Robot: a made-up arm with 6 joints.
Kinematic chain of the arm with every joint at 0, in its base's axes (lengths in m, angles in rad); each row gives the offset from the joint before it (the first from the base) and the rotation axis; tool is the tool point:
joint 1: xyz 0 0 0.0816 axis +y
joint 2: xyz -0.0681 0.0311 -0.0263 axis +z
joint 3: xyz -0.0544 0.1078 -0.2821 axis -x
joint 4: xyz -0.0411 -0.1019 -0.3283 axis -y
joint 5: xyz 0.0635 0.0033 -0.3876 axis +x
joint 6: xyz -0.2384 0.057 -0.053 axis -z
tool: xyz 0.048 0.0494 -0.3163
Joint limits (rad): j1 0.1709..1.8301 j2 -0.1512..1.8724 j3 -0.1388..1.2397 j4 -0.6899..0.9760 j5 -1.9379..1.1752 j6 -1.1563..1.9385
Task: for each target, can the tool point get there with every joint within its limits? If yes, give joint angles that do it. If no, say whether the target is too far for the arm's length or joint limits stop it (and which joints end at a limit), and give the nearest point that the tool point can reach.
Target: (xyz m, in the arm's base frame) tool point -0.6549 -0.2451 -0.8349
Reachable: yes | joints 0.8995 0.8393 0.1674 0.4727 -1.2170 1.3050
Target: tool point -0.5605 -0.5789 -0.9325
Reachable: yes | joints 0.6028 1.0859 0.6150 -0.2783 0.0290 -0.5366
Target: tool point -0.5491 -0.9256 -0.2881
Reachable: yes | joints 0.8203 0.5057 1.0939 -0.3880 -0.0887 1.5020
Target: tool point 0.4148 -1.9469 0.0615
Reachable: no: too far | nearest point 0.1182 -0.9536 -0.2390 | short by 1.079 m
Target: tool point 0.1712 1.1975 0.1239
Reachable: no: joint limits stop it (at a limit: joint 1, joint 2, joint 3, joint 4) | nearest point 0.4765 0.6543 -0.2731 | short by 0.739 m
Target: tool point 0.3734 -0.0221 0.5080
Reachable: no: joint limits stop it (at a limit: joint 1, joint 2, joint 3, joint 4, joint 5, joint 6) | nearest point 0.0983 -0.3490 0.5702 | short by 0.432 m
